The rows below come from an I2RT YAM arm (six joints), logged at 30 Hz.
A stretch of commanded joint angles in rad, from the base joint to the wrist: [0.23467 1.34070 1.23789 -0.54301 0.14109 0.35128]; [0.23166 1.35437 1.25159 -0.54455 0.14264 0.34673]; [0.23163 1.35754 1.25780 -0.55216 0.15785 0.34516]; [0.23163 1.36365 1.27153 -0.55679 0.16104 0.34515]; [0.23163 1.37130 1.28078 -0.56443 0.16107 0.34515]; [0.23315 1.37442 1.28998 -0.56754 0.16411 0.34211]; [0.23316 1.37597 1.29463 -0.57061 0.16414 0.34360]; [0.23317 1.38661 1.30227 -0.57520 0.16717 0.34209]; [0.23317 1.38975 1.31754 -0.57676 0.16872 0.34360]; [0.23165 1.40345 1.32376 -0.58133 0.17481 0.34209]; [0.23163 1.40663 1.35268 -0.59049 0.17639 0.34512]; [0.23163 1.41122 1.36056 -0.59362 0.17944 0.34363]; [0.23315 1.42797 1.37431 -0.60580 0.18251 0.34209]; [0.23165 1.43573 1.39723 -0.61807 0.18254 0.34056]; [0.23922 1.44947 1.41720 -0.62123 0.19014 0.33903]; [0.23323 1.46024 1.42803 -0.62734 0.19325 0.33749]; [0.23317 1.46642 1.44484 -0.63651 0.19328 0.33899]
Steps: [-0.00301 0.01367 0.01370 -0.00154 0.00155 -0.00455]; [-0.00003 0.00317 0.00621 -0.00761 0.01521 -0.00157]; [0.00000 0.00611 0.01373 -0.00463 0.00319 -0.00001]; [0.00000 0.00765 0.00925 -0.00764 0.00003 0.00000]; [0.00152 0.00312 0.00920 -0.00311 0.00304 -0.00304]; [0.00001 0.00155 0.00465 -0.00307 0.00003 0.00149]; [0.00001 0.01064 0.00764 -0.00459 0.00303 -0.00151]; [0.00000 0.00314 0.01527 -0.00156 0.00155 0.00151]; [-0.00152 0.01370 0.00622 -0.00457 0.00609 -0.00151]; [-0.00002 0.00318 0.02892 -0.00916 0.00158 0.00303]; [0.00000 0.00459 0.00788 -0.00313 0.00305 -0.00149]; [0.00152 0.01675 0.01375 -0.01218 0.00307 -0.00154]; [-0.00150 0.00776 0.02292 -0.01227 0.00003 -0.00153]; [0.00757 0.01374 0.01997 -0.00316 0.00760 -0.00153]; [-0.00599 0.01077 0.01083 -0.00611 0.00311 -0.00154]; [-0.00006 0.00618 0.01681 -0.00917 0.00003 0.00150]
